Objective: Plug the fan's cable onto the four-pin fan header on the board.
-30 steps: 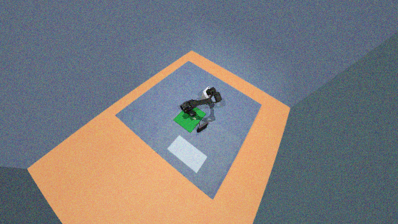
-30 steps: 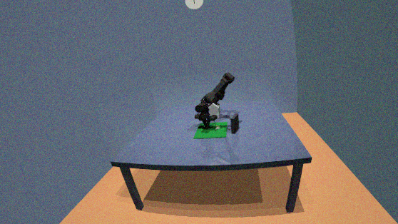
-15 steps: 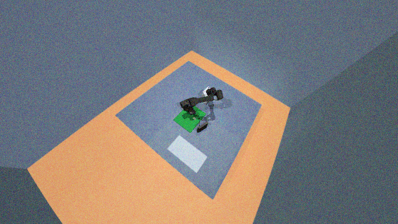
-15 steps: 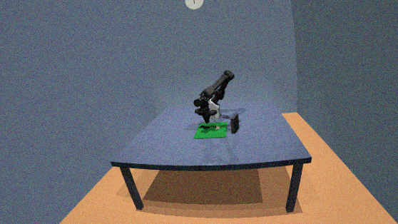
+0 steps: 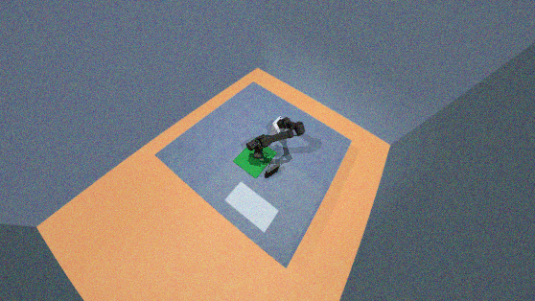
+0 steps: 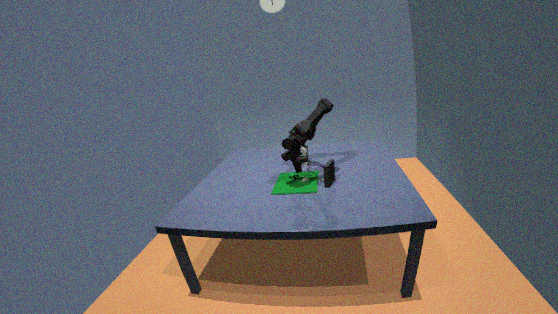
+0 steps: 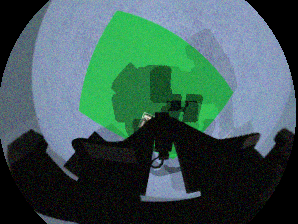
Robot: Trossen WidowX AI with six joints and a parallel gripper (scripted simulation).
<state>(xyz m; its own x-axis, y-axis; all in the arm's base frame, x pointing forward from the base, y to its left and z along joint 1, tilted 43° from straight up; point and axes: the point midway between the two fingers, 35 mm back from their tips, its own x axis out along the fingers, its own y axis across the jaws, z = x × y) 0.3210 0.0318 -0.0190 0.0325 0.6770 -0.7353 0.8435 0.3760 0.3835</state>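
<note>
The green board lies 80 mm below my gripper tip, 20 mm ahead of it and 10 mm to the right of it. Also, from my gripper tip: black fan: 170 mm to the left, 50 mm ahead; then black plug: 10 mm to the left, 10 mm above.
</note>
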